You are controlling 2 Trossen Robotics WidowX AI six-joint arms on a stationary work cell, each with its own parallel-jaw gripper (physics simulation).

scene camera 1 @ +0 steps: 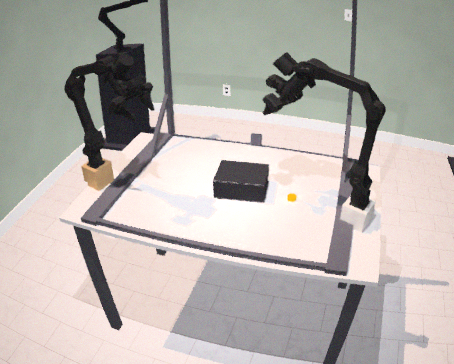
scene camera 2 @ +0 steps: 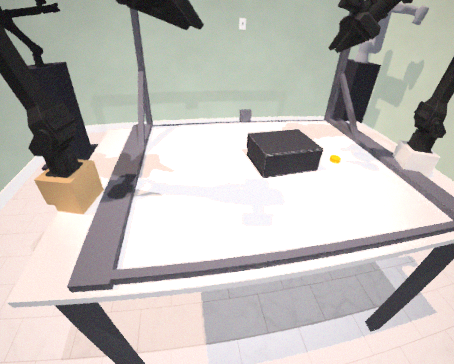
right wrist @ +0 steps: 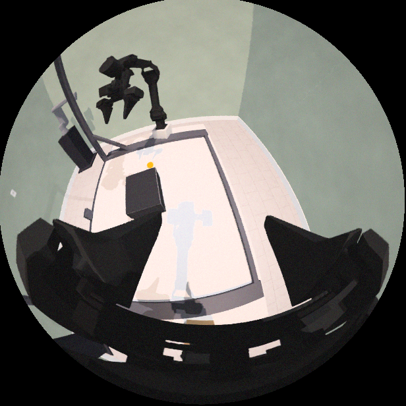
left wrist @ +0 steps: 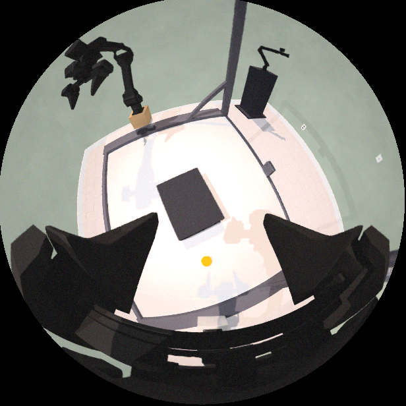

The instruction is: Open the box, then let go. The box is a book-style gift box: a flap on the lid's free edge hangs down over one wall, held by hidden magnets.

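Places are measured from the left arm's base along level axes (x ahead, y left, z up), in centimetres.
Pixels of known places: left gripper, fingertip midpoint: (scene camera 2: 332, 50); right gripper, fingertip midpoint: (scene camera 1: 144, 115) (scene camera 2: 196, 27); left arm's base at its link origin: (scene camera 1: 359, 203) (scene camera 2: 419, 148); right arm's base at its link origin: (scene camera 1: 95, 163) (scene camera 2: 64, 169).
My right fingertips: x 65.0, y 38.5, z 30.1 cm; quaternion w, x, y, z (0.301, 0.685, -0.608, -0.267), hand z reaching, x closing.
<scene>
Ahead of a thing's pixels: the offset from my right fingertips to its middle. "spot": to the spot under its first point.
The black box @(spot: dx -21.7, dy -24.3, dz -30.5 cm) (scene camera 1: 241, 181) (scene camera 2: 286, 150) (left wrist: 191, 204) (right wrist: 143, 192) stands closed on the white table, its lid flat. A thin light line runs along its upper edges in the scene views. I cannot tell which wall the flap covers. My left gripper (left wrist: 213, 218) (right wrist: 114, 121) is open and empty, high above the table, to the right of the box in scene camera 1. My right gripper (scene camera 1: 142, 112) (left wrist: 81, 102) (right wrist: 215, 219) is open and empty, high above the table's left side in scene camera 1. Neither gripper touches the box.
A small yellow disc @(dx -37.1, dy -35.9, dz -37.7 cm) (scene camera 1: 292, 197) (scene camera 2: 335, 159) (left wrist: 206, 261) (right wrist: 150, 165) lies on the table beside the box. A dark frame (scene camera 1: 215, 246) (scene camera 2: 280, 257) borders the work area, with upright posts (scene camera 1: 167, 65) at the back. A small grey block @(dx -0.9, dy -62.4, dz -35.2 cm) (scene camera 1: 256, 139) sits at the back edge.
</scene>
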